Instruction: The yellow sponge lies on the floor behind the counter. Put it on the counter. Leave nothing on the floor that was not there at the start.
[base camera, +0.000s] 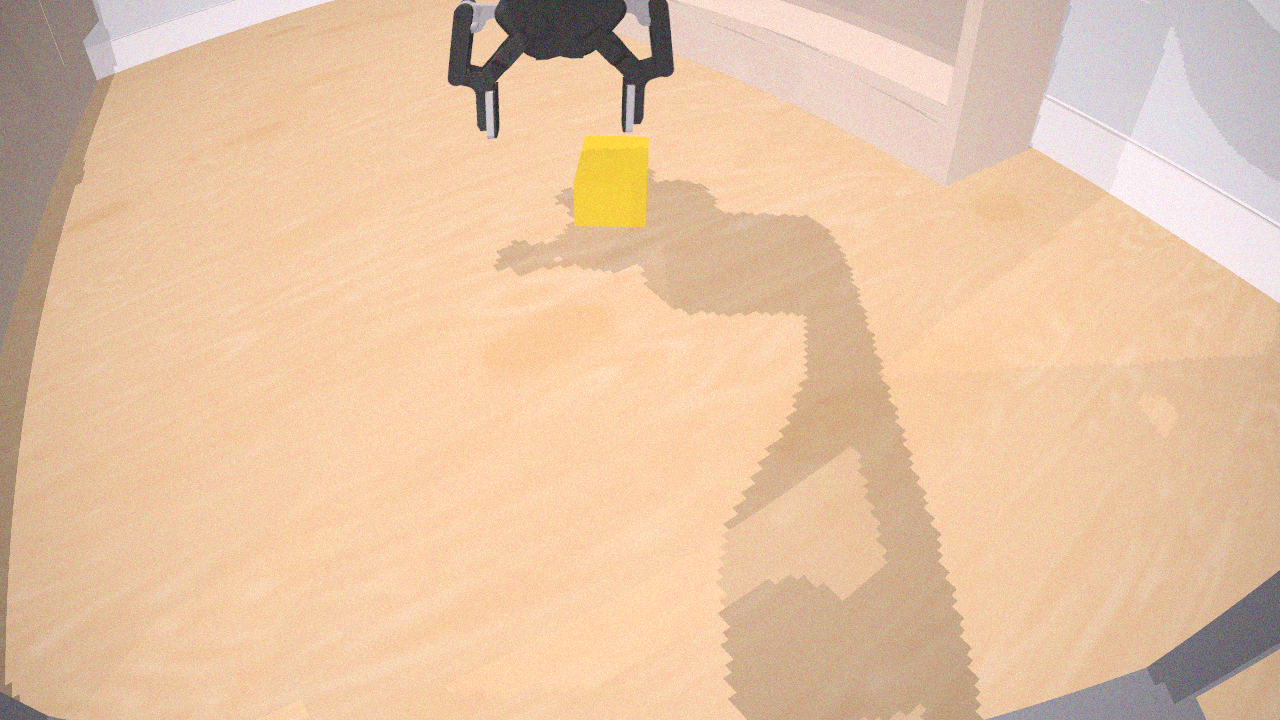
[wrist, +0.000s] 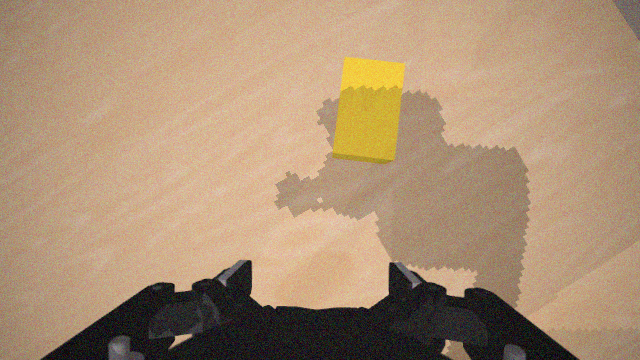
my gripper: base camera; wrist
yellow sponge: base camera; wrist
same spot on yellow sponge: (wrist: 368, 114) = (base camera: 613, 161)
same spot on my gripper: (wrist: 423, 310) = (base camera: 614, 33)
